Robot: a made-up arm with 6 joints.
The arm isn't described. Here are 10 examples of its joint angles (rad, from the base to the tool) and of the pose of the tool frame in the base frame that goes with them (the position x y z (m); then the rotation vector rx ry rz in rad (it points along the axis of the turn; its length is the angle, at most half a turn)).
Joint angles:
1: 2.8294 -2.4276 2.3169 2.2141 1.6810 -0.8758
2: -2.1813 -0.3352 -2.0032 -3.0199 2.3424 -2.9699
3: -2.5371 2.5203 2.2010 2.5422 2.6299 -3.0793
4: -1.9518 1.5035 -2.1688 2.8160 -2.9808 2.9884
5: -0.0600 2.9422 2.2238 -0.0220 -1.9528 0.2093
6: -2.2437 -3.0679 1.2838 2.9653 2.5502 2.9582
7: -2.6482 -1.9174 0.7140 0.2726 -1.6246 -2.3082
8: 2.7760 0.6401 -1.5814 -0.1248 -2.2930 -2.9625
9: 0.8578 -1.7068 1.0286 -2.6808 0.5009 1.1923
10: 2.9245 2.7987 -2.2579 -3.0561 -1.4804 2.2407
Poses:
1: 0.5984 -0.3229 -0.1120 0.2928 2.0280 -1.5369
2: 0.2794 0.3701 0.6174 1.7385 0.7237 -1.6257
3: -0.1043 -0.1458 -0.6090 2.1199 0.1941 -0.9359
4: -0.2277 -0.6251 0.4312 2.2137 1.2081 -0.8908
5: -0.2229 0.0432 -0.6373 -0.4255 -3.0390 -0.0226
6: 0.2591 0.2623 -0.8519 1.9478 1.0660 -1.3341
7: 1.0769 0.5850 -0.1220 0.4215 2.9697 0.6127
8: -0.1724 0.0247 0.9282 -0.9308 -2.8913 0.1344
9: -0.7918 -0.9134 0.3895 1.1336 -0.2352 -0.4822
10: -0.6048 0.0949 -0.3581 -2.1542 -0.8226 1.2809
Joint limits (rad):
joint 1: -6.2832..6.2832
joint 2: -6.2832..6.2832
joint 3: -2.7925..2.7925
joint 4: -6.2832..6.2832
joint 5: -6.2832..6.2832
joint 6: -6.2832..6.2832
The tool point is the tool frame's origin. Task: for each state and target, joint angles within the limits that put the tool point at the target. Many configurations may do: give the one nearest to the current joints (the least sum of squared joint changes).
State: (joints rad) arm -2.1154 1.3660 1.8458 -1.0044 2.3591 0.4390
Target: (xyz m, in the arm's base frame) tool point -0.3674 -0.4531 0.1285
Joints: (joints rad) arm -2.1729 1.2092 2.3790 -0.8849 2.2387 0.4390
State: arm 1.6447 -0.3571 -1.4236 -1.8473 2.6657 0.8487
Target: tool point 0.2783 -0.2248 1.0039
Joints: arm 2.3432 -0.0336 -1.3635 -1.8019 2.5071 0.8487
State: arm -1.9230 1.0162 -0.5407 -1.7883 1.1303 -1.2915
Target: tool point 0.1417 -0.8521 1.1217
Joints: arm -1.3304 0.8577 -0.3566 -1.7725 0.8973 -1.2915
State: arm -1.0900 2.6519 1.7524 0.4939 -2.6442 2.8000
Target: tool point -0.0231 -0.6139 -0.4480
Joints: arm -1.6091 1.9351 1.9134 0.5481 -2.7004 2.8000
